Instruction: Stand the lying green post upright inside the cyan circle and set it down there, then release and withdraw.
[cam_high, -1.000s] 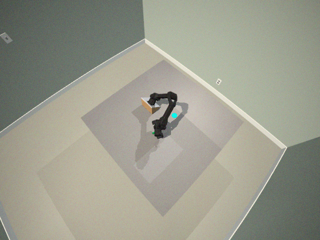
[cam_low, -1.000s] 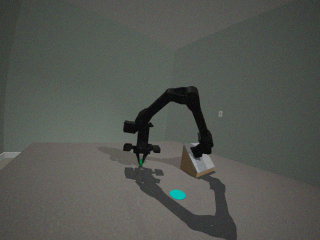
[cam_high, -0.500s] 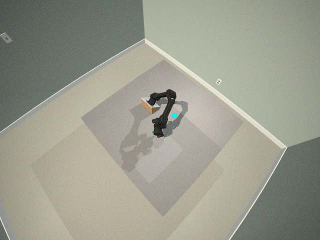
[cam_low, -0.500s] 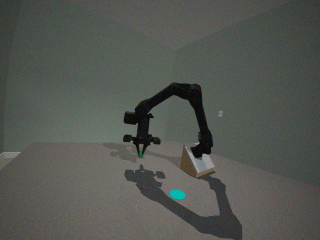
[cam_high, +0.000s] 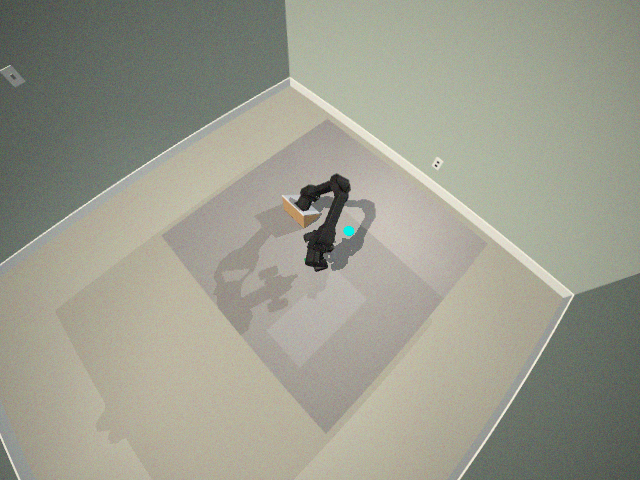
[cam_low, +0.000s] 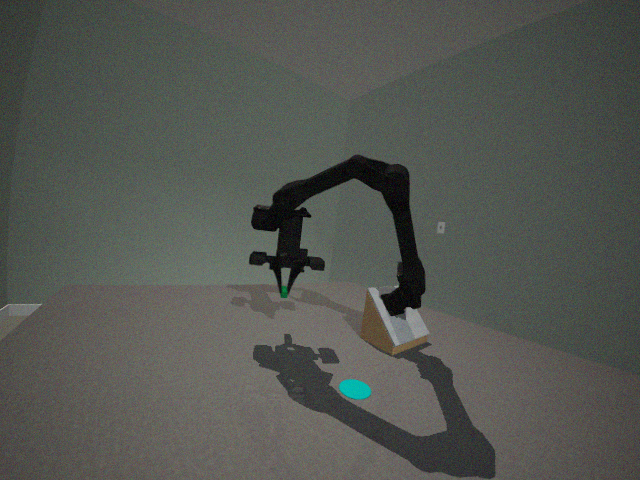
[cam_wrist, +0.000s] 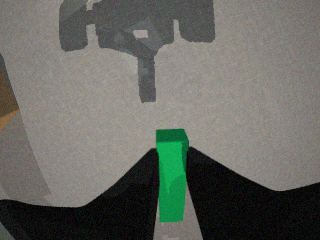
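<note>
The cyan circle lies 10 mm behind my gripper tip, 270 mm to the left of it and 110 mm below it. From my gripper tip the other things lie so: green post (10 mm behind, 20 mm to the right).
</note>
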